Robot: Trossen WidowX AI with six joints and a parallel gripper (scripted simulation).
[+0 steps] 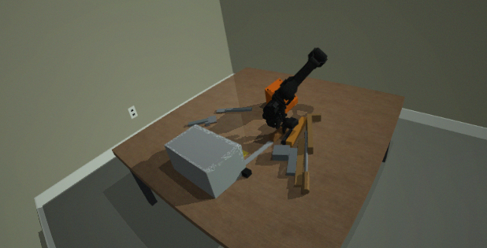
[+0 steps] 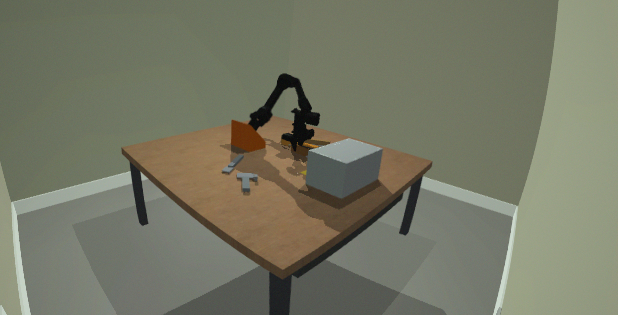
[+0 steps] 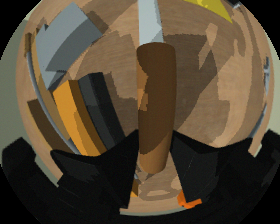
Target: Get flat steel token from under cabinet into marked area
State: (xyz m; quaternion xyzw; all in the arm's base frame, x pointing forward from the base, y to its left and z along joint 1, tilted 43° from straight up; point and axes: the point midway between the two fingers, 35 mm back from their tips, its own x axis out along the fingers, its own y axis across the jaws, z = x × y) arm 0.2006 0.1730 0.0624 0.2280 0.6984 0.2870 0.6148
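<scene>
My gripper tip is now 6 cm to the right of the orange bar, 5 cm past it and 1 cm below it. The rest, counted from my gripper tip: grey block 13 cm ahead, 11 cm to the left, 1 cm above; wooden stick 20 cm to the left, 11 cm ahead; grey t-piece 45 cm to the right, 17 cm ahead.
</scene>
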